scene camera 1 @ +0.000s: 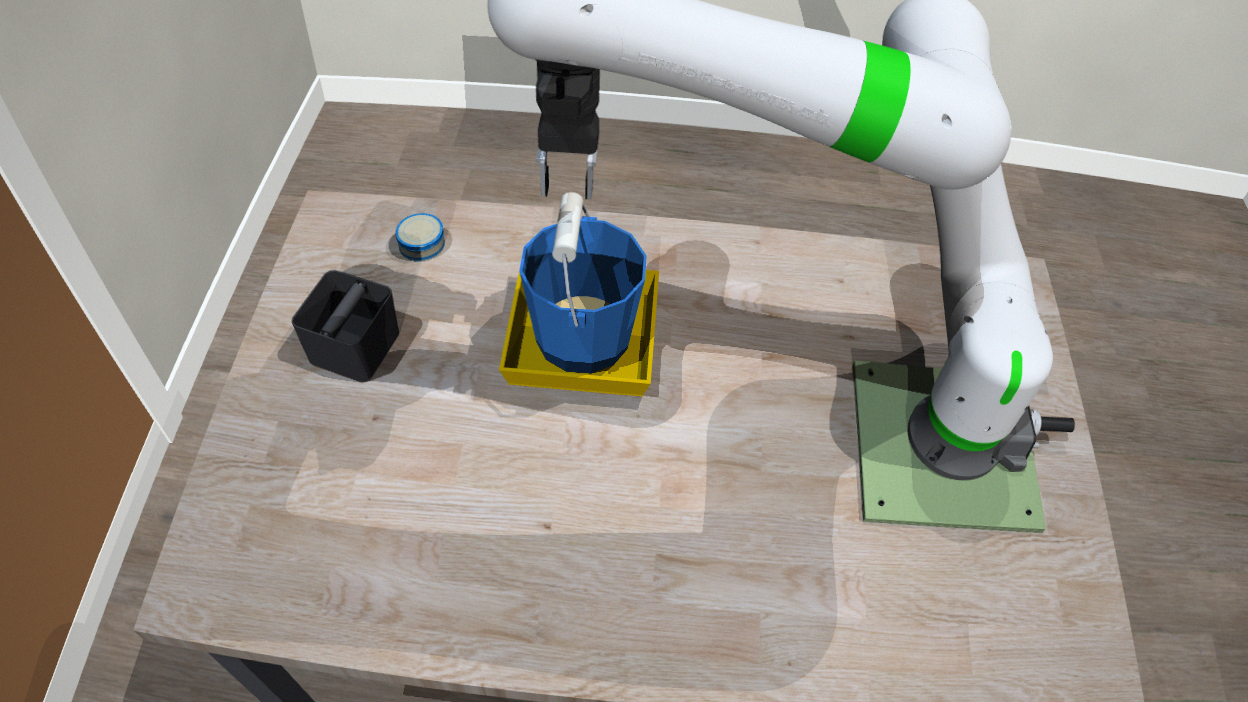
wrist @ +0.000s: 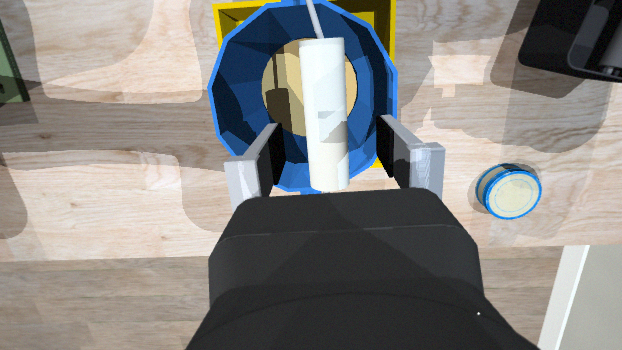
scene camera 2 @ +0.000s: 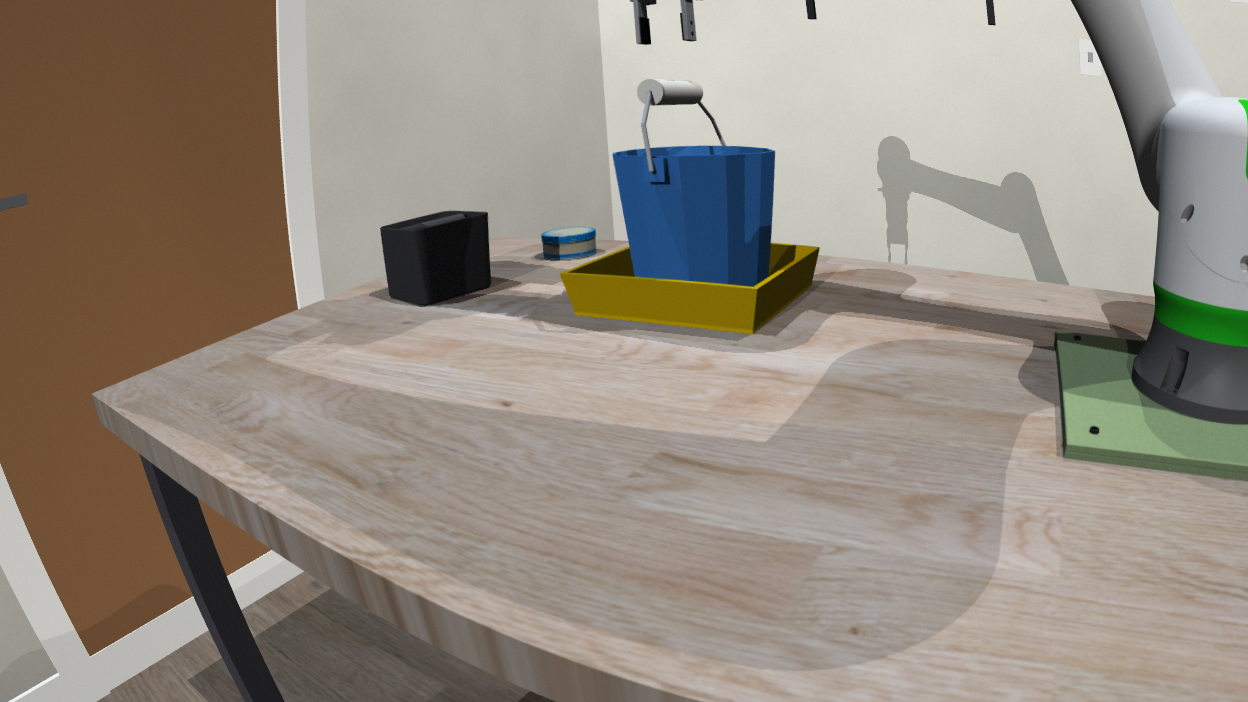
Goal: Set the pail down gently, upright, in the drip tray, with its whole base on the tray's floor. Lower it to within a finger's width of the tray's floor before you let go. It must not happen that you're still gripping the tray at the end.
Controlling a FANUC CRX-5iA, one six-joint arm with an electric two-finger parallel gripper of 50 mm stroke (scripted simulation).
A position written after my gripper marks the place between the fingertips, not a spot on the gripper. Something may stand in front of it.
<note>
I see my gripper (scene camera 1: 567, 192), a blue pail (scene camera 2: 704, 217), a black box (scene camera 2: 424, 266) and a yellow drip tray (scene camera 2: 606, 287).
The blue pail also shows in scene camera 1 (scene camera 1: 609, 264). The black box also shows in scene camera 1 (scene camera 1: 359, 358). The yellow drip tray shows as well in scene camera 1 (scene camera 1: 522, 363).
</note>
